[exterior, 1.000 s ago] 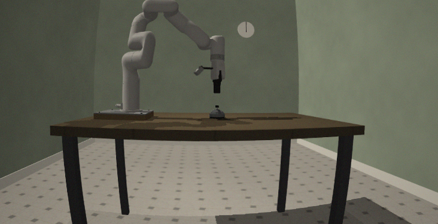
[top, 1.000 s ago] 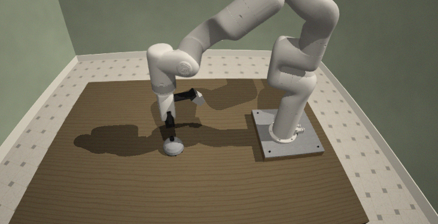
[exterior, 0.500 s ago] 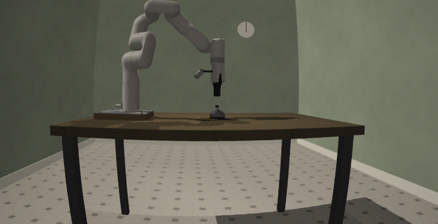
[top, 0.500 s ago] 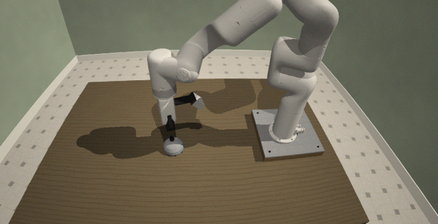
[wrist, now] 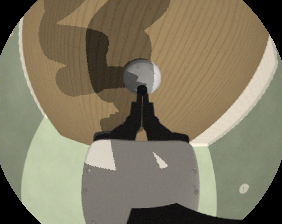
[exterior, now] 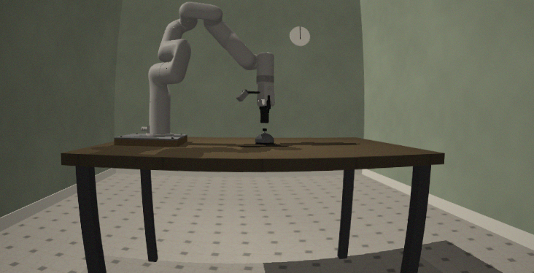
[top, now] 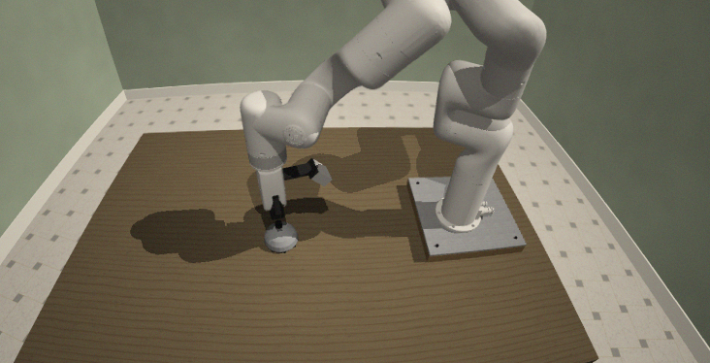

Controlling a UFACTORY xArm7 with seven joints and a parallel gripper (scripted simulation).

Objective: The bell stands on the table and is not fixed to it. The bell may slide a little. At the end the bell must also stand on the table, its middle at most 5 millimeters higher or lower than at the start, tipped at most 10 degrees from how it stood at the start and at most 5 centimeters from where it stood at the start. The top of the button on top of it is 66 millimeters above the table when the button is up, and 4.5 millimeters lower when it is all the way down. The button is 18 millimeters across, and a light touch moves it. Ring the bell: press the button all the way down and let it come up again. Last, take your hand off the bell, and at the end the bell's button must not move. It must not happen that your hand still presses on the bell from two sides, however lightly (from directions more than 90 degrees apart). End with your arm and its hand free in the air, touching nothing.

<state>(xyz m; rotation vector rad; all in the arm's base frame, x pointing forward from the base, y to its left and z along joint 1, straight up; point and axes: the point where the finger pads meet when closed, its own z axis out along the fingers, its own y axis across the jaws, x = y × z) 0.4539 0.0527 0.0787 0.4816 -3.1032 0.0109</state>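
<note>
Right now the bell button is 50 mm below my hand. The rest, counted from my hand: silver dome bell (70 mm below).
</note>
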